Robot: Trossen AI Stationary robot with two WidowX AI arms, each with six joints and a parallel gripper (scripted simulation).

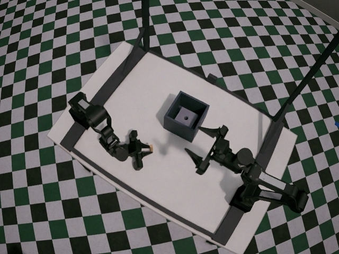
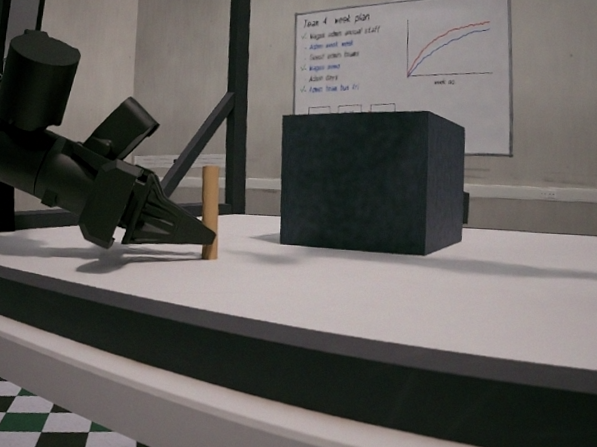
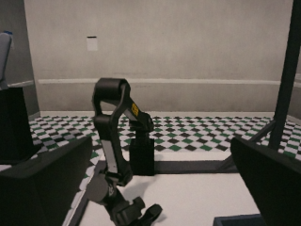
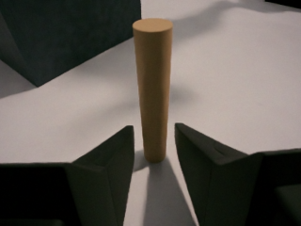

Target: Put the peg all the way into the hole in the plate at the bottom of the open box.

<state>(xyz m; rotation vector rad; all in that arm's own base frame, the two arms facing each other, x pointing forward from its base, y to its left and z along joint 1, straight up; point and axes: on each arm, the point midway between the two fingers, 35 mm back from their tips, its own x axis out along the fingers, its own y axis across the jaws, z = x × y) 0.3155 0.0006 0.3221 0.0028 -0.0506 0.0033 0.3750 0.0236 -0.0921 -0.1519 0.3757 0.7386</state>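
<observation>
The tan peg is 20 mm behind my right hand, 20 mm to the left of it and 10 mm above it. The rest, counted from my right hand: dark border strip (210 mm ahead, 70 mm to the left, 20 mm below); pale plate (230 mm behind, 90 mm to the left, 10 mm above).
The tan peg lies 36 cm below my left hand and 20 cm to the right of it. Round my left hand: dark border strip: 39 cm below, 22 cm ahead, 15 cm to the right; then pale plate: 36 cm below, 22 cm behind, 13 cm to the right.
</observation>
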